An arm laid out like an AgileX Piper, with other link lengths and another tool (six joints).
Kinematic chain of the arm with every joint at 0, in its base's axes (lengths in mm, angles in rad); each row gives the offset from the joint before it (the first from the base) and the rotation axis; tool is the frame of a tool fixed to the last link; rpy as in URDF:
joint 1: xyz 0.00 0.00 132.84 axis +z
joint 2: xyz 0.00 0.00 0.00 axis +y
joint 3: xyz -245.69 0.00 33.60 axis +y
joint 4: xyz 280.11 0.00 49.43 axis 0.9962 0 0.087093
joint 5: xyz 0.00 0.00 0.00 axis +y
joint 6: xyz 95.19 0.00 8.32 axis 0.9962 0 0.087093
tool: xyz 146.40 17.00 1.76 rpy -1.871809 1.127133 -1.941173
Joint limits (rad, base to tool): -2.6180..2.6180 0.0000..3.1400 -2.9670..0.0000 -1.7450..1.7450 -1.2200..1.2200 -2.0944..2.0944
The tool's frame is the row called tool.
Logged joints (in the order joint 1, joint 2, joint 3, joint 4, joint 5, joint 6), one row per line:
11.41, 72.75, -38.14, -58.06, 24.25, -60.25
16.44, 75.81, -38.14, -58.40, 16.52, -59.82
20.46, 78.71, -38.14, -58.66, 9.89, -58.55
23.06, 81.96, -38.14, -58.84, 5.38, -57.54
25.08, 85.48, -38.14, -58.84, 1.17, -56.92
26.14, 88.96, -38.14, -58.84, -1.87, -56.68
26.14, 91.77, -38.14, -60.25, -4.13, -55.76
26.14, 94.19, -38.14, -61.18, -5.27, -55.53
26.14, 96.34, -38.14, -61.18, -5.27, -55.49
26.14, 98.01, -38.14, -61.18, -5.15, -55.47
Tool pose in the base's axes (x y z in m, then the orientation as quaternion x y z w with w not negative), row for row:
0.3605, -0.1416, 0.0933, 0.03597, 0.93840, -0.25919, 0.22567
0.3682, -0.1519, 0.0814, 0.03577, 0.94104, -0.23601, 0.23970
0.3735, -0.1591, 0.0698, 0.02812, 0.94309, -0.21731, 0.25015
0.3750, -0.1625, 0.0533, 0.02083, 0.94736, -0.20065, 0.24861
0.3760, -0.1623, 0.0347, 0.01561, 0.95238, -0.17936, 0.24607
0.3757, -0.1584, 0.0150, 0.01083, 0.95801, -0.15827, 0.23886
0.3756, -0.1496, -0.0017, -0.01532, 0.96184, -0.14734, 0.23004
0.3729, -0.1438, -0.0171, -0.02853, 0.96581, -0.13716, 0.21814
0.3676, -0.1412, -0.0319, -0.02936, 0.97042, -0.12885, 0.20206
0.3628, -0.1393, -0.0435, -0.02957, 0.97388, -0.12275, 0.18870
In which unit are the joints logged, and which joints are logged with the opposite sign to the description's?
The joints are logged in degrees. Opposite sign: joint 1, joint 6.
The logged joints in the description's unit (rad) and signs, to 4 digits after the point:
-0.1991, 1.2697, -0.6657, -1.0133, 0.4232, 1.0516
-0.2869, 1.3231, -0.6657, -1.0193, 0.2883, 1.0441
-0.3571, 1.3737, -0.6657, -1.0238, 0.1726, 1.0219
-0.4025, 1.4305, -0.6657, -1.0270, 0.0939, 1.0043
-0.4377, 1.4919, -0.6657, -1.0270, 0.0204, 0.9934
-0.4562, 1.5526, -0.6657, -1.0270, -0.0326, 0.9893
-0.4562, 1.6017, -0.6657, -1.0516, -0.0721, 0.9732
-0.4562, 1.6439, -0.6657, -1.0678, -0.0920, 0.9692
-0.4562, 1.6815, -0.6657, -1.0678, -0.0920, 0.9685
-0.4562, 1.7106, -0.6657, -1.0678, -0.0899, 0.9681

